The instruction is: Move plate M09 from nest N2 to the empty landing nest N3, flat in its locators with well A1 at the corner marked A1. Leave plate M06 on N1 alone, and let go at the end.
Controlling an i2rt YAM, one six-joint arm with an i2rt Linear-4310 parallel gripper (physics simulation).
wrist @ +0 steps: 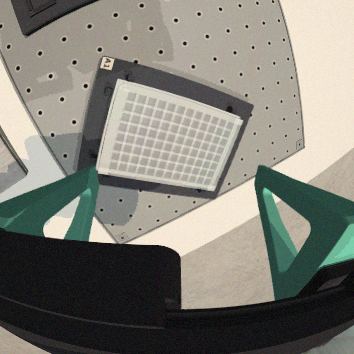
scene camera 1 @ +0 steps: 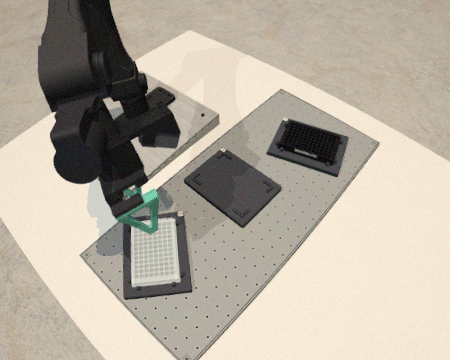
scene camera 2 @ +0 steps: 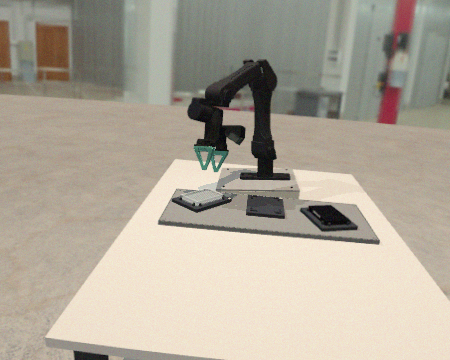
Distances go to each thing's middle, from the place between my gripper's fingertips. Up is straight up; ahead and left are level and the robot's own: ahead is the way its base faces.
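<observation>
The clear well plate [scene camera 1: 154,257] has my hand 9 cm above it, 2 cm short of it and 2 cm to the left of it. Counting from my hand again, I find the dark nest [scene camera 1: 238,190] 2 cm ahead, 19 cm to the left and 10 cm below, while the black well plate [scene camera 1: 300,139] sits 39 cm to the left of my hand, 7 cm ahead of it and 8 cm below it.
</observation>
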